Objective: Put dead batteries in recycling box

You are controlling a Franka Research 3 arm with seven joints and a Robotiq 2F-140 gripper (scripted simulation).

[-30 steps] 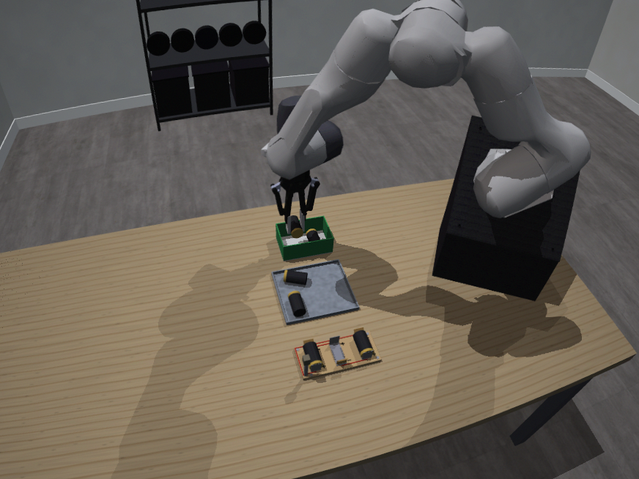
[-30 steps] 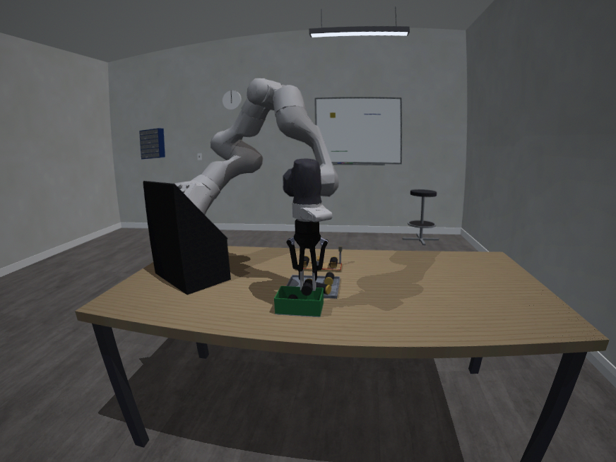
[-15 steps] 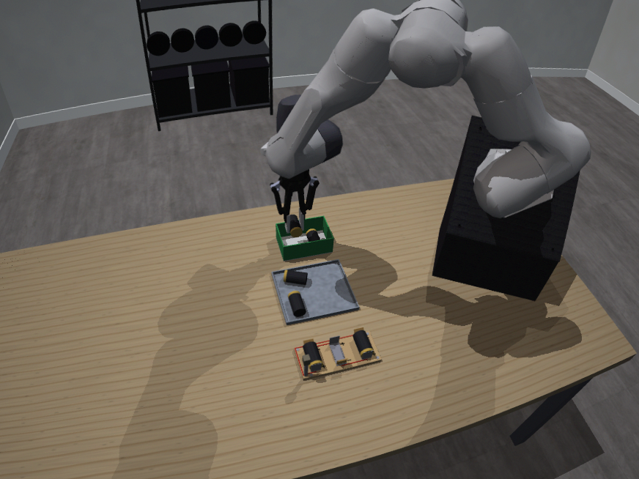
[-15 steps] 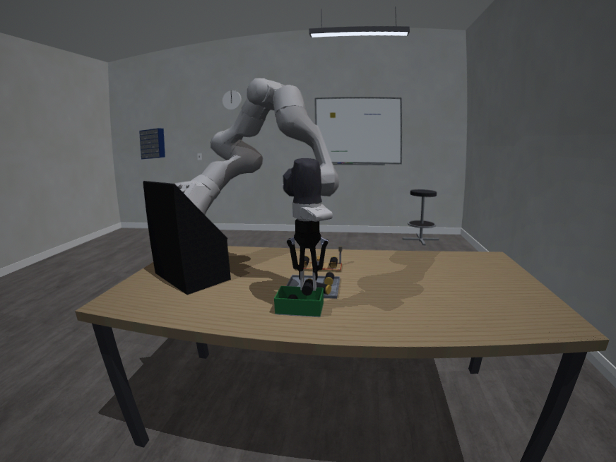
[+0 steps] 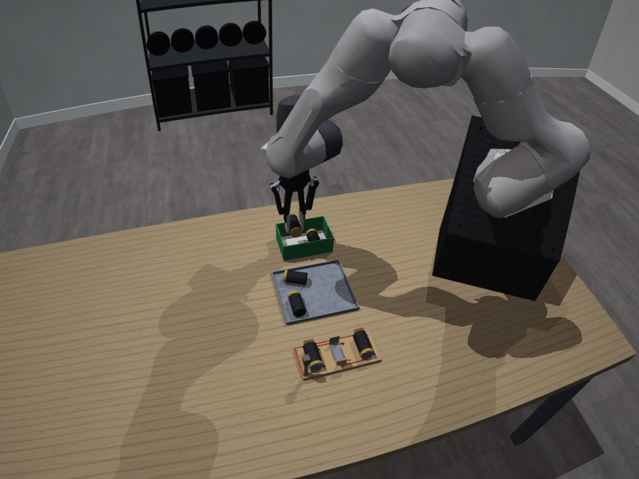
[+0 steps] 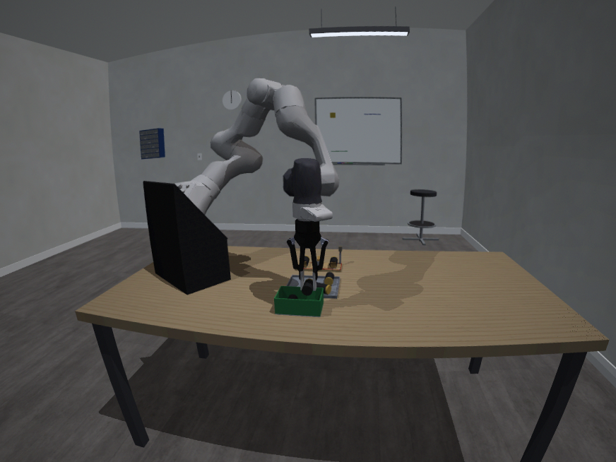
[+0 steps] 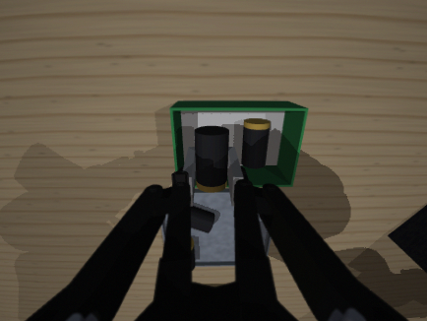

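Now: hand 30 mm past the green recycling box, 10 mm to the left of it and 90 mm above it. From my hand the other things lie so: grey tray (60 mm behind, 170 mm to the left, 100 mm below); then bulb (50 mm behind, 430 mm to the left, 30 mm below); then wooden holder board (120 mm behind, 370 mm to the left, 100 mm below).
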